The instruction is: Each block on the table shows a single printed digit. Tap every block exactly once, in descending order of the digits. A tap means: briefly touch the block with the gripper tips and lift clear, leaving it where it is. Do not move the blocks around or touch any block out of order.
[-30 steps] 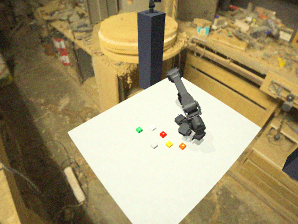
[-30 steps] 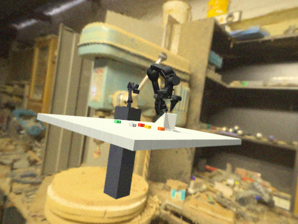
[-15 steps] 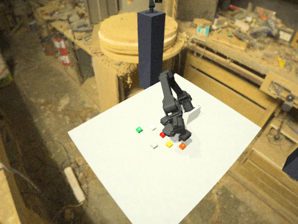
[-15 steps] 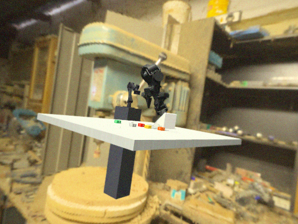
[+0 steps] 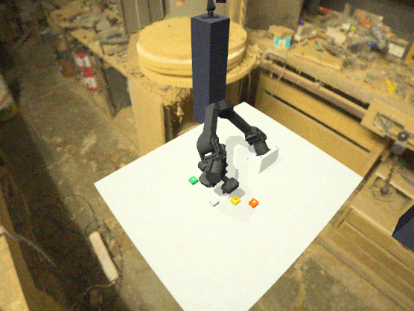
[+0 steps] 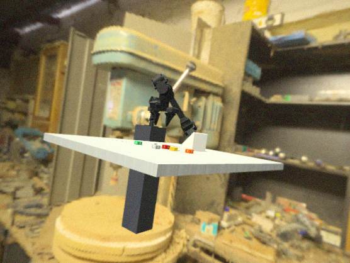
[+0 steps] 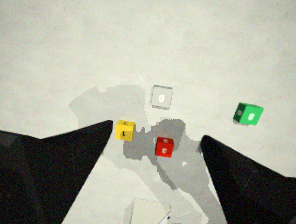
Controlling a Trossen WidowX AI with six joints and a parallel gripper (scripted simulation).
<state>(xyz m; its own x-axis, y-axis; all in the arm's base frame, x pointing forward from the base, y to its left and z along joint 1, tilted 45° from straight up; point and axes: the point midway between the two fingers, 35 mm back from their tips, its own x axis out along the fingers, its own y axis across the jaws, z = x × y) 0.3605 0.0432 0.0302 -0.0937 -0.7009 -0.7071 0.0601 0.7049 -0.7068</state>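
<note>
My gripper tip is 10 mm past the green block, 170 mm to the left of it and 110 mm above it. From my gripper tip the other things lie so: yellow block: 70 mm behind, 60 mm to the left, 110 mm below; red block: 100 mm behind, 30 mm to the right, 110 mm below; grey block: 10 mm ahead, 10 mm to the right, 110 mm below.
</note>
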